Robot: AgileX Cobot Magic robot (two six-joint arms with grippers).
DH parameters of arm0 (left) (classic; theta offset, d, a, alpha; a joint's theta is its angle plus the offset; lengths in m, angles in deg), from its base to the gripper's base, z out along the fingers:
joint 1: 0 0.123 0 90
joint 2: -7.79 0 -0.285 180
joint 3: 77.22 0 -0.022 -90
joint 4: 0 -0.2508 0 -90
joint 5: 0 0 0.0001 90
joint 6: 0 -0.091 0 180
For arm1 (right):
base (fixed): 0 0 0 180
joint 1: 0 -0.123 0 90
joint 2: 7.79 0 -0.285 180
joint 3: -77.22 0 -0.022 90
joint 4: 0 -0.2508 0 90
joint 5: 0 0 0.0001 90
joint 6: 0 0.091 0 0
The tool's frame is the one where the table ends.
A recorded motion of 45 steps. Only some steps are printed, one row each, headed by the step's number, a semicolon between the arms.
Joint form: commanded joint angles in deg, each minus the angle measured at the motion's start. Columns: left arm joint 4, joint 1, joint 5, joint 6, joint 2, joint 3; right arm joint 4, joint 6, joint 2, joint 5, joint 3, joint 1.
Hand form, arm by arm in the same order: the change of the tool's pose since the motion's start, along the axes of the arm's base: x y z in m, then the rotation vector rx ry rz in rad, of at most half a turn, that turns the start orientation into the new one. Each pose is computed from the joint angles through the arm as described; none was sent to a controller.
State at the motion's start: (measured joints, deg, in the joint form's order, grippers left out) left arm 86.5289 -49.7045 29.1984 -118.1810 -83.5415 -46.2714; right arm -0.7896 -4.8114 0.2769 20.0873 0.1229 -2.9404
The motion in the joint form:
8: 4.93 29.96 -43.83 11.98 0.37 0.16; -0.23 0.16 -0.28 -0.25 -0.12 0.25
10: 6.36 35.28 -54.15 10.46 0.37 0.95; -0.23 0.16 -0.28 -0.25 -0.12 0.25
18: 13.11 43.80 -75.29 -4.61 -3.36 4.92; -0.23 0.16 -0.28 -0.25 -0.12 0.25
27: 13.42 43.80 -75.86 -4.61 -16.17 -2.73; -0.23 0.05 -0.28 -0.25 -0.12 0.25
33: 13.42 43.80 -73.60 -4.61 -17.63 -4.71; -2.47 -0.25 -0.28 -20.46 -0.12 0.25
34: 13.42 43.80 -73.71 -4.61 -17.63 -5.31; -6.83 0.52 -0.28 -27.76 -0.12 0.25
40: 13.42 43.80 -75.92 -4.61 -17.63 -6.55; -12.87 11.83 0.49 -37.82 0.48 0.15
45: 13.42 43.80 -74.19 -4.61 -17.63 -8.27; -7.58 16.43 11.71 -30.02 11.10 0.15
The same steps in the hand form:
8: 0.0511 0.0751 -0.0052 -0.5432 0.3557 0.0144; -0.0001 -0.0001 -0.0001 0.0070 -0.0068 -0.0048
10: 0.0516 0.0881 -0.0052 -0.6244 0.3993 -0.0519; -0.0001 -0.0001 -0.0001 0.0070 -0.0068 -0.0048
18: 0.0479 0.1060 -0.0244 -0.7175 0.4214 -0.2719; -0.0001 -0.0001 -0.0001 0.0070 -0.0068 -0.0048
27: 0.0927 0.1008 -0.0585 -0.7322 0.5071 -0.2441; -0.0001 -0.0001 -0.0001 0.0052 -0.0069 -0.0043
33: 0.1031 0.1022 -0.0606 -0.7113 0.4944 -0.2132; 0.0026 -0.0006 0.0318 0.0568 -0.3574 -0.0129
34: 0.1051 0.1019 -0.0580 -0.7120 0.4846 -0.2188; 0.0008 -0.0022 0.0431 0.1524 -0.4793 -0.0299
40: 0.1076 0.0992 -0.0505 -0.7305 0.4679 -0.2607; -0.0029 -0.0072 0.0604 0.4647 -0.6333 -0.0538
45: 0.1146 0.1004 -0.0445 -0.7140 0.4361 -0.2453; 0.0151 -0.0021 0.0998 0.4469 -0.4864 -0.0367

